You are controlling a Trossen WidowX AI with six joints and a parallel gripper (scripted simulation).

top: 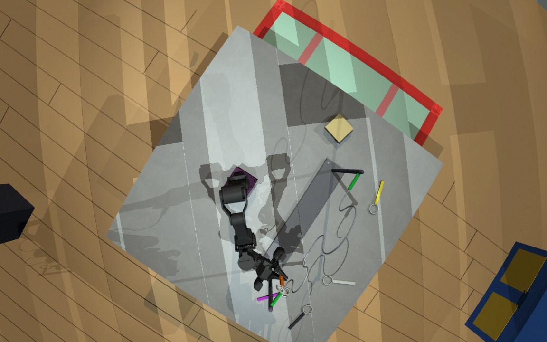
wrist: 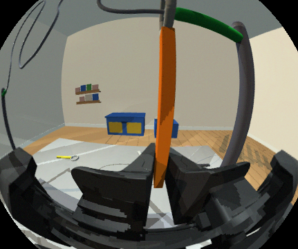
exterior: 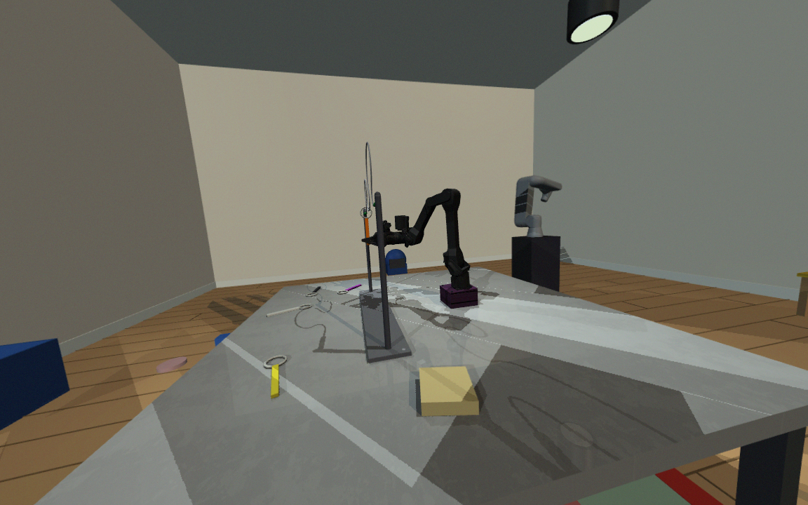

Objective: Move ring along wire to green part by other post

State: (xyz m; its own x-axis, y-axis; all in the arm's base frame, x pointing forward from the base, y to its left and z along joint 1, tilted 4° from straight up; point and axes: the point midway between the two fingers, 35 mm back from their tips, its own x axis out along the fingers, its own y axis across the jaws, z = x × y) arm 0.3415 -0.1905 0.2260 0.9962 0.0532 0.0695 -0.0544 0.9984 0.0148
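Now: gripper tip 30 mm past the ring with orange handle and 80 mm below it. Round my gripper tip: yellow-handled ring (220 mm ahead, 490 mm to the left, 270 mm below); then purple-handled ring (90 mm ahead, 190 mm to the right, 270 mm below); then tan block (150 mm behind, 670 mm to the left, 260 mm below).
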